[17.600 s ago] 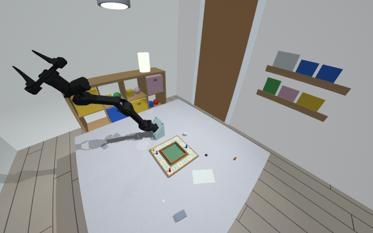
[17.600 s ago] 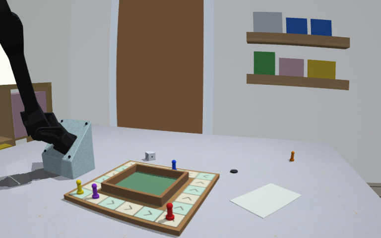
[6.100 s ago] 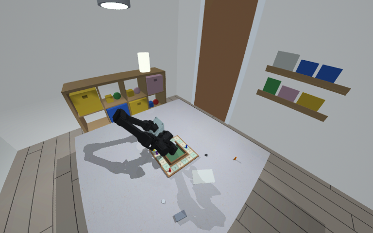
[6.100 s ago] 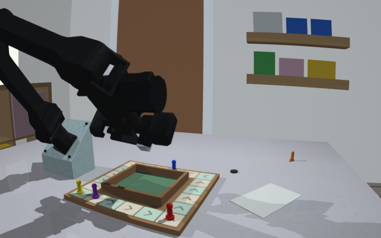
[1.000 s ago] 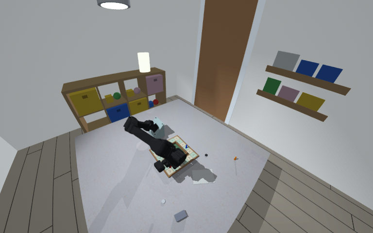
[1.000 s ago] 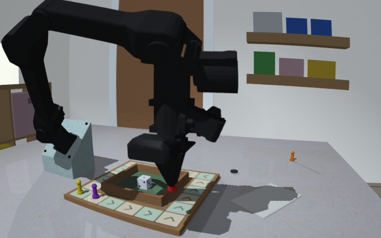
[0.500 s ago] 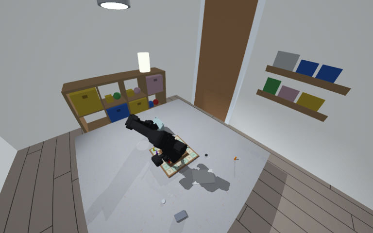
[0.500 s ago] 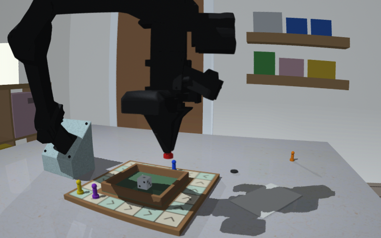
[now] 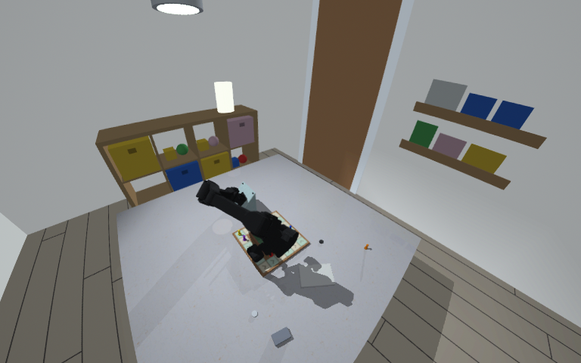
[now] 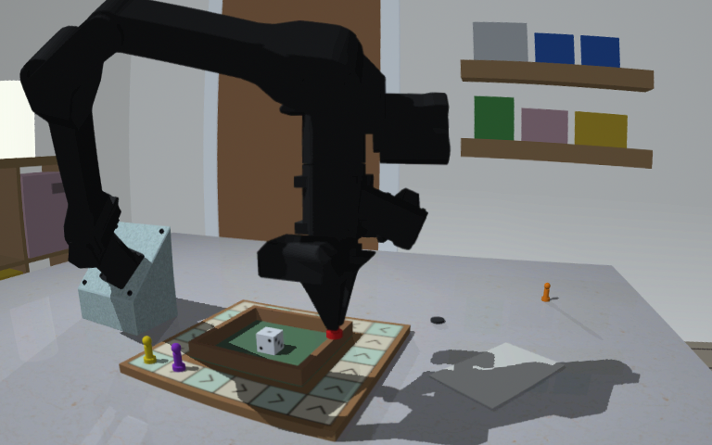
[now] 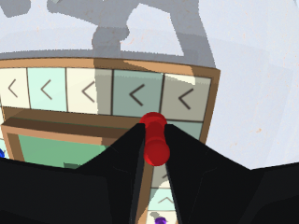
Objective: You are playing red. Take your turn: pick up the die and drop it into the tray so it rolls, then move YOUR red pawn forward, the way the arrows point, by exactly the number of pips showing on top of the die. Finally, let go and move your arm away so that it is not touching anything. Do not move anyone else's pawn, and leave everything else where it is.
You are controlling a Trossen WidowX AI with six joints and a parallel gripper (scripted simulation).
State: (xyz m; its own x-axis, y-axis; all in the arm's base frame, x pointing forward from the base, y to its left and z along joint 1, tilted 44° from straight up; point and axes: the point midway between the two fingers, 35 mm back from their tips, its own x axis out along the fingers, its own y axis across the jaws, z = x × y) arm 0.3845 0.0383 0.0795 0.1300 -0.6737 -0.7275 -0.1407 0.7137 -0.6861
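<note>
The grey die lies 12 cm behind my gripper tip, 6 cm to the left of it and 6 cm below it. Round my gripper tip: red pawn 1 cm above; blue pawn 12 cm behind, 18 cm to the left, 6 cm below; purple pawn 18 cm behind, 5 cm to the right, 6 cm below.
</note>
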